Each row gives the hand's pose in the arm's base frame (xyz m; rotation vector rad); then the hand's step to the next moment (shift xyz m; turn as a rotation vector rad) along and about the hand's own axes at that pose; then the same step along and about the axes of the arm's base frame.
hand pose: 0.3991 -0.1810 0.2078 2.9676 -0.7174 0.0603
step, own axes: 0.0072 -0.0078 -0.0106 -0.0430 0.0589 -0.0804
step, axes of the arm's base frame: 0.0098 0.0046 0.0104 -0.0666 -0.0251 0.0820
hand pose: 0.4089 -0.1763 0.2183 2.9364 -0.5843 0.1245
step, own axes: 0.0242 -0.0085 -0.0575 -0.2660 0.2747 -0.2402
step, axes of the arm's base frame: 0.0225 0.0078 0.0583 -0.3637 -0.1136 0.2423
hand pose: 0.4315 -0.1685 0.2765 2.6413 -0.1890 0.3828
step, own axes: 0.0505 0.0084 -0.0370 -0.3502 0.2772 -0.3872
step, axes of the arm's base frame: 0.0377 0.0063 0.0503 -0.4790 -0.0421 0.3438
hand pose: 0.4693 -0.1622 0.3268 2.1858 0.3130 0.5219
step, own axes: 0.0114 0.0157 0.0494 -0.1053 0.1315 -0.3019
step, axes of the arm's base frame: 0.0339 -0.0390 -0.0121 -0.2291 0.0851 0.2445
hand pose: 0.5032 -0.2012 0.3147 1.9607 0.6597 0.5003
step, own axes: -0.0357 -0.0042 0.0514 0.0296 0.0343 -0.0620
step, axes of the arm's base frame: 0.0021 -0.0556 -0.0290 -0.0060 0.0473 0.0602
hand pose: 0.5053 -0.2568 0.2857 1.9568 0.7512 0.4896
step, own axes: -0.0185 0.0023 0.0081 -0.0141 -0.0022 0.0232
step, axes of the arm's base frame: -0.0079 -0.0186 -0.0023 0.0032 -0.0236 -0.0132
